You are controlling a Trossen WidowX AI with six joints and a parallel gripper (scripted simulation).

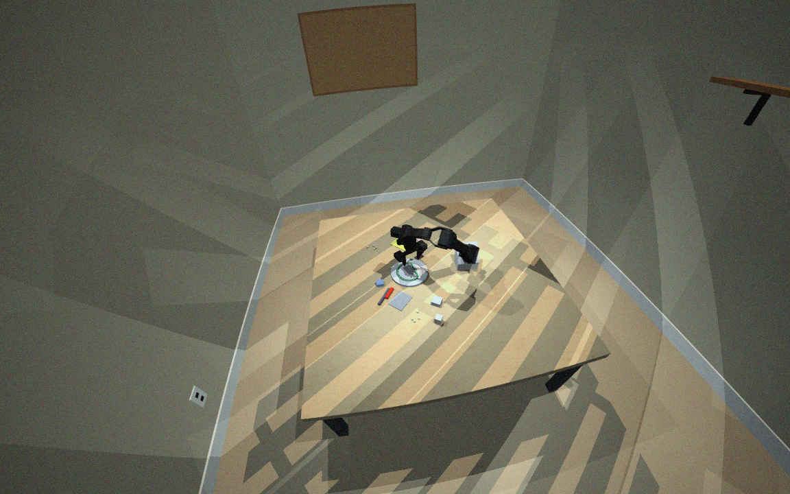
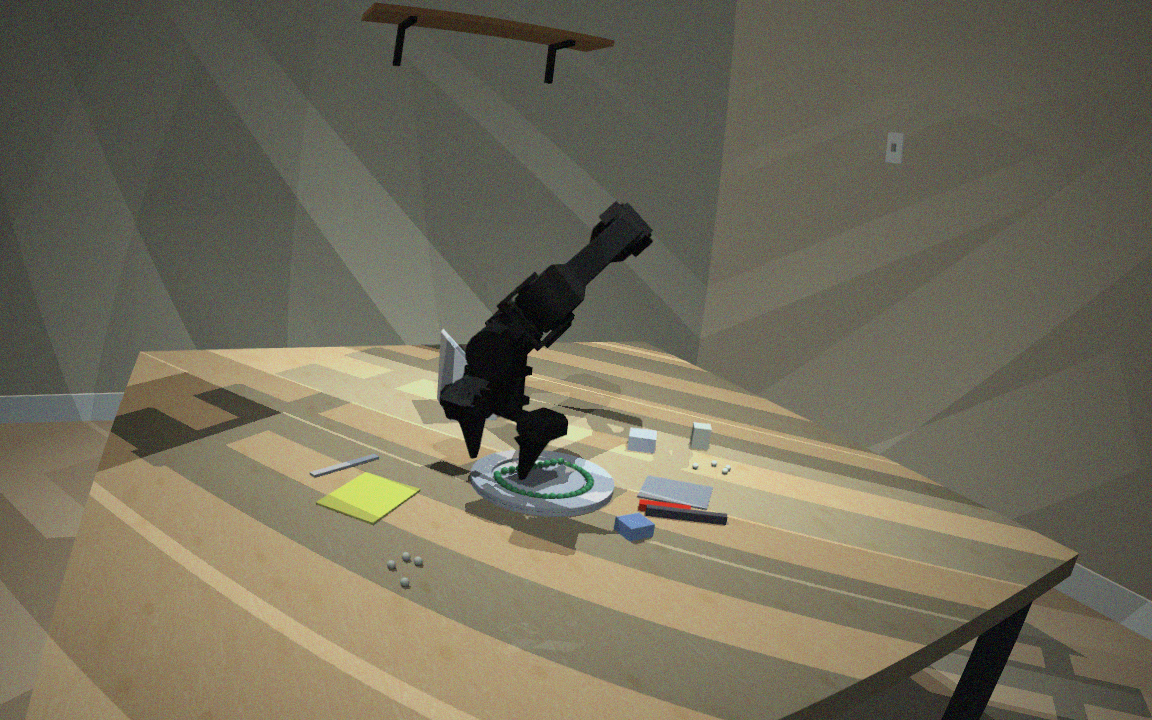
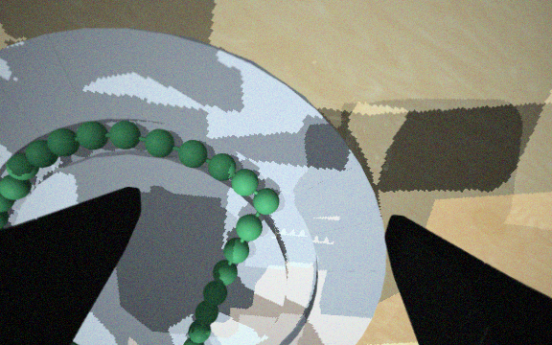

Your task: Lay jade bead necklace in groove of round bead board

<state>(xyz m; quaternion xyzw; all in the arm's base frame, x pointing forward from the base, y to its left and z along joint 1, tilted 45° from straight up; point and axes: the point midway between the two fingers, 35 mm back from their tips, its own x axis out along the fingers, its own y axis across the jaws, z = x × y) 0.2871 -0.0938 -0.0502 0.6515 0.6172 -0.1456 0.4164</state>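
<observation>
Right now my gripper tip is 60 mm to the right of the round grey bead board, 30 mm short of it and 10 mm above it. Also, from my gripper tip: grey rod (190 mm to the right, 100 mm behind, 20 mm below); yellow sheet (190 mm to the right, 20 mm below); blue block (200 mm ahead, 90 mm to the left, 10 mm below).
</observation>
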